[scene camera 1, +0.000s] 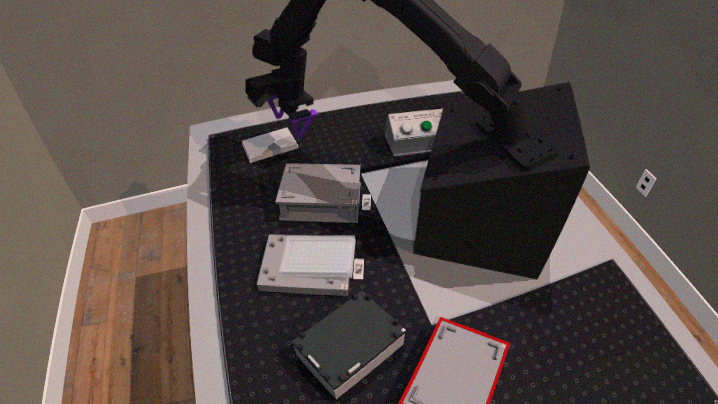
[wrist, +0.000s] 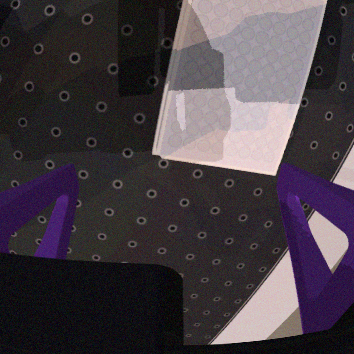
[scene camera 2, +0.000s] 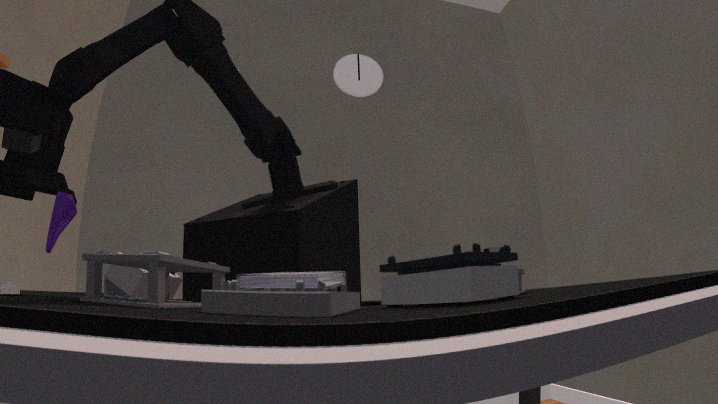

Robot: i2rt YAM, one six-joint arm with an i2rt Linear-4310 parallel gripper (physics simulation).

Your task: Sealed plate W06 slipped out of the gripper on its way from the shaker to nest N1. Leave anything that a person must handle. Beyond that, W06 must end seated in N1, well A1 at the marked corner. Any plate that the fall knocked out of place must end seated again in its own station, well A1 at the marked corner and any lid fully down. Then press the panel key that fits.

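Places are measured from the arm's base along level axes (x ahead, y left, z up), in centimetres.
Where they show: gripper, fingertip midpoint: (scene camera 1: 288,128) (wrist: 177,174) (scene camera 2: 12,245); arm's base, origin of the base link: (scene camera 1: 515,137) (scene camera 2: 289,196).
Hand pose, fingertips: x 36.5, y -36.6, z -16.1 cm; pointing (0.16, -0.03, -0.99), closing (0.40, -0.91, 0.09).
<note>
Each offset is from my fingertips to the top centre of the thing. "*": to the spot under its first point.
Plate W06 @[dy -2.4, dx +5.4, dz -4.7 cm] (scene camera 1: 270,144) (wrist: 240,100) lies flat on the dark perforated mat, behind N1 in scene view 1. My gripper (scene camera 1: 289,125) (wrist: 177,174) is open and empty above the mat, beside the plate's near end; the plate is ahead of the fingertips in the wrist view. Nest N1 @[dy +20.8, dx -3.9, dz -0.2 cm] (scene camera 1: 318,184) (scene camera 2: 155,258) is a raised grey stand with bare corner brackets on top. Nest N2 @[dy +37.4, dx +2.0, dz -3.0 cm] (scene camera 1: 303,287) (scene camera 2: 278,303) bears a clear plate @[dy +38.1, dx -0.3, dz -1.4 cm] (scene camera 1: 318,255) (scene camera 2: 291,279), which sits toward the label side with posts exposed at left. Its exact seating is unclear. The panel @[dy +6.1, dx -34.7, dz +2.2 cm] (scene camera 1: 414,140) has a white key @[dy +8.0, dx -27.2, dz +1.3 cm] (scene camera 1: 406,128) and a green key @[dy +8.2, dx -32.2, dz +1.3 cm] (scene camera 1: 426,125).
A light box with a dark top @[* dy +56.0, dx -2.3, dz -0.7 cm] (scene camera 1: 351,334) (scene camera 2: 449,284) stands in front of N2. A red-edged grey nest @[dy +66.0, dx -16.0, dz -1.6 cm] (scene camera 1: 459,364) with corner brackets lies front right. The black arm pedestal (scene camera 1: 497,221) (scene camera 2: 326,236) stands right of N1, partly covering the panel's right end.
</note>
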